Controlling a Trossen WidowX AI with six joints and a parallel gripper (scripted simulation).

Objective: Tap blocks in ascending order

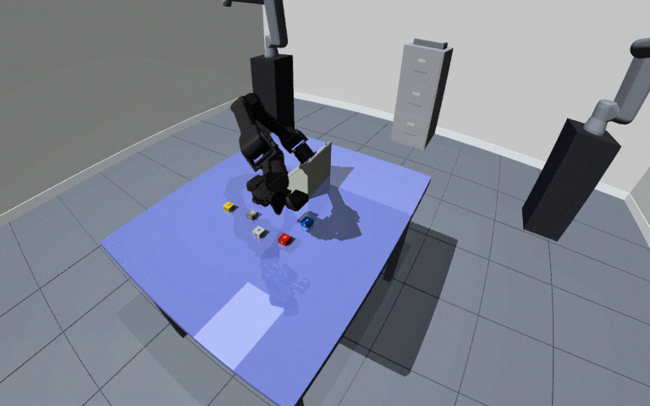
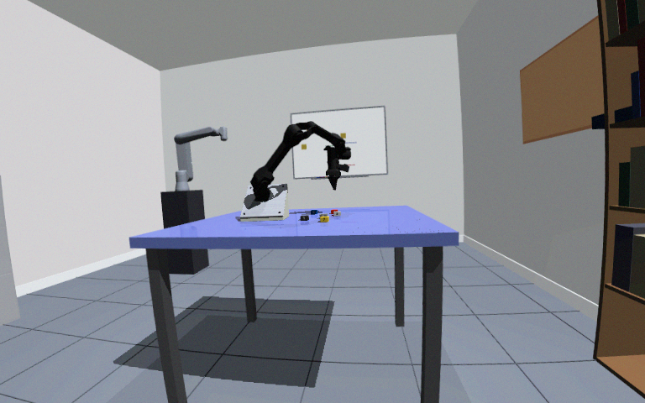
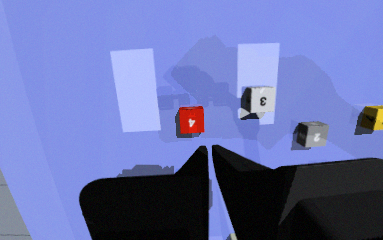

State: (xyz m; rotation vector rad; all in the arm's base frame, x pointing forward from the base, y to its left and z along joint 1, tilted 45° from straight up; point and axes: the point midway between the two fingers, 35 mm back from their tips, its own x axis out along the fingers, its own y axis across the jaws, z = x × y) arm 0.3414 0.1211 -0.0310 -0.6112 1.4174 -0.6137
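Right now my gripper tip is 10 mm past the red block 4, 10 mm to the right of it and 110 mm above it. The rest, counted from my gripper tip: grey block 2 (50 mm behind, 170 mm to the right, 110 mm below); white block 3 (10 mm ahead, 80 mm to the right, 110 mm below); blue block 0 (120 mm behind, 30 mm to the left, 110 mm below).
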